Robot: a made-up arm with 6 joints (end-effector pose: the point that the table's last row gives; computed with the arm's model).
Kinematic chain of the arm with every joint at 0, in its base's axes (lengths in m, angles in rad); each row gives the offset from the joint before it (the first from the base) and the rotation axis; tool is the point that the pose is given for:
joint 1: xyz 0 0 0.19 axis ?
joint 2: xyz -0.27 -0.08 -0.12 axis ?
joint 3: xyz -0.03 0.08 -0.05 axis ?
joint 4: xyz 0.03 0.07 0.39 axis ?
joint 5: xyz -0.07 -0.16 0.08 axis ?
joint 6: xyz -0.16 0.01 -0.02 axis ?
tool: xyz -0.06 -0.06 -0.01
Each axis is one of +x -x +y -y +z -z.
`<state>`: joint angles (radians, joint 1 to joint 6).
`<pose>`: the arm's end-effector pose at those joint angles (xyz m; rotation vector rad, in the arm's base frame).
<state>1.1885 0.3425 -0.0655 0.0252 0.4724 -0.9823</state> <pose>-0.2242 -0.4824 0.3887 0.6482 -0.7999 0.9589</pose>
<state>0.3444 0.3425 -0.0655 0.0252 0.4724 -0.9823</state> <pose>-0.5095 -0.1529 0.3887 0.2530 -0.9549 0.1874</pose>
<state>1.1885 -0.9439 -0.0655 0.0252 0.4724 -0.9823</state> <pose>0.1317 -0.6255 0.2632 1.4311 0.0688 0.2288</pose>
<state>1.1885 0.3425 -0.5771 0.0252 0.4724 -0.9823</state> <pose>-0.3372 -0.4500 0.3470 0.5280 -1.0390 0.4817</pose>
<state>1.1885 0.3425 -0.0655 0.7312 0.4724 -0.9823</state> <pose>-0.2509 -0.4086 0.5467 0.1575 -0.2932 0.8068</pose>
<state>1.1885 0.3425 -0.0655 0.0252 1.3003 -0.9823</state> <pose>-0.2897 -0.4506 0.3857 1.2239 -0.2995 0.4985</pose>
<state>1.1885 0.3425 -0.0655 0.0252 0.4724 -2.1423</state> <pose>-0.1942 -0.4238 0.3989 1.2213 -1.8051 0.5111</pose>
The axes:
joint 1: +z
joint 2: -x
joint 3: +z
joint 4: +y
joint 5: +x
joint 6: +y

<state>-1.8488 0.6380 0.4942 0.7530 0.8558 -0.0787</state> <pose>0.2841 0.3366 0.5636 0.7438 0.5441 -1.8938</pose>
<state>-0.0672 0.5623 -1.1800 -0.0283 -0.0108 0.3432</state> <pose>-0.5037 0.3969 0.2678 -0.3200 -0.0424 -1.2751</pose>
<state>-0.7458 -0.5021 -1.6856 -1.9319 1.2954 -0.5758</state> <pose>-0.3582 0.1391 0.1249 -1.0893 -1.8591 -0.8037</pose>
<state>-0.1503 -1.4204 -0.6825 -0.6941 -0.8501 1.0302</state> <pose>-0.6115 -0.2345 0.2748 0.8385 1.2149 -0.7906</pose>
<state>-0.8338 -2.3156 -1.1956 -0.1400 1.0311 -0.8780</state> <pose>-0.6525 -0.0070 0.0647 -1.6607 -0.1061 2.0603</pose>
